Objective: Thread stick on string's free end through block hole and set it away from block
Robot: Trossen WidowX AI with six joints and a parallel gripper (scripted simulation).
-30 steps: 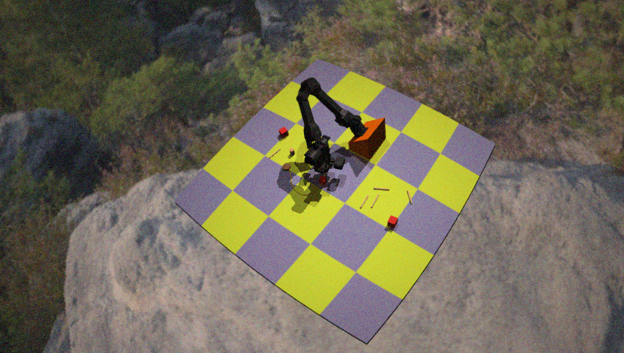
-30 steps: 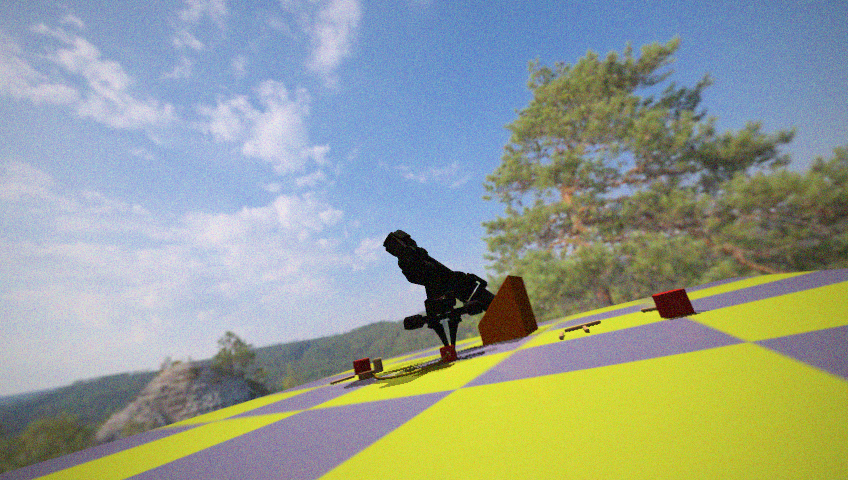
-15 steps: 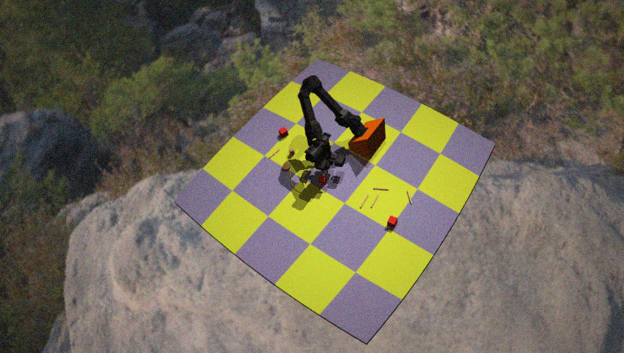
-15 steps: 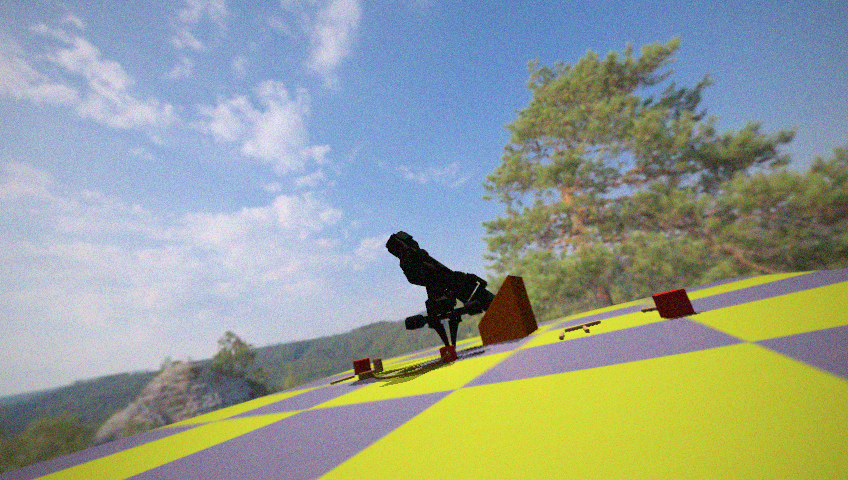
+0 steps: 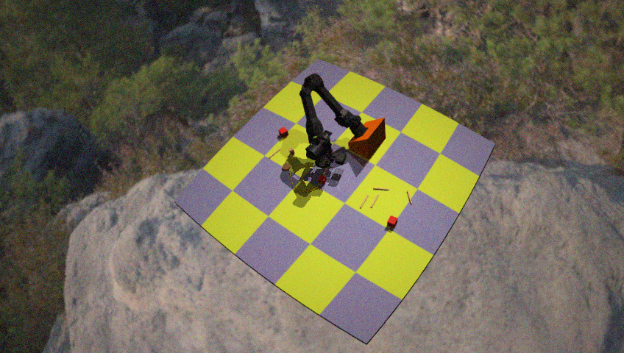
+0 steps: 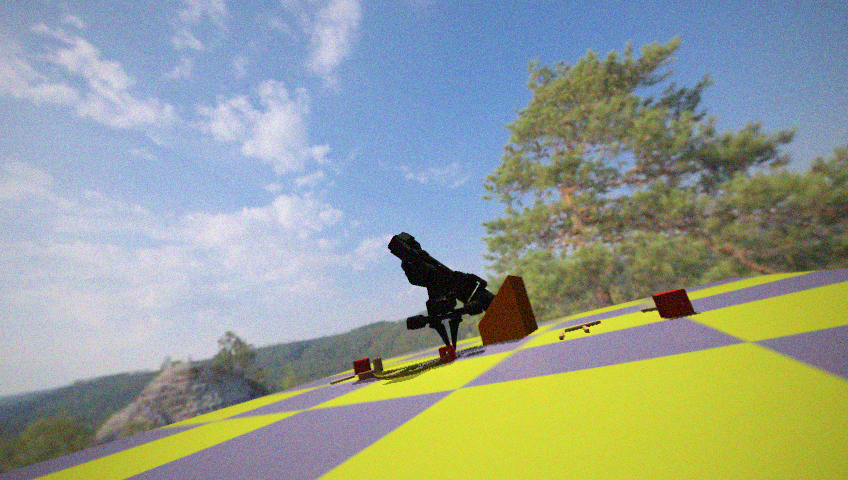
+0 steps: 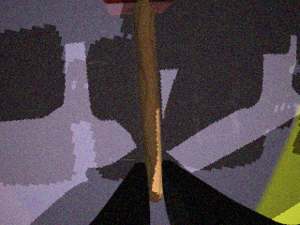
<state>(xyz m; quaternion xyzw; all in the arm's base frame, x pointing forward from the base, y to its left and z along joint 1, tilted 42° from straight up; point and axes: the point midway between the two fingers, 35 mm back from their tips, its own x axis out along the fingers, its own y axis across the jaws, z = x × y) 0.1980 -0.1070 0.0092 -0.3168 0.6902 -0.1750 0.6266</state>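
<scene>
Right now my gripper tip is 8 cm short of the red block and 2 cm to the right of it. From my gripper tip the other things lie so: thin wooden stick: 4 cm ahead, 1 cm to the left; then round button: 9 cm ahead, 19 cm to the right; then wooden peg: 1 cm ahead, 21 cm to the right, 1 cm above.
</scene>
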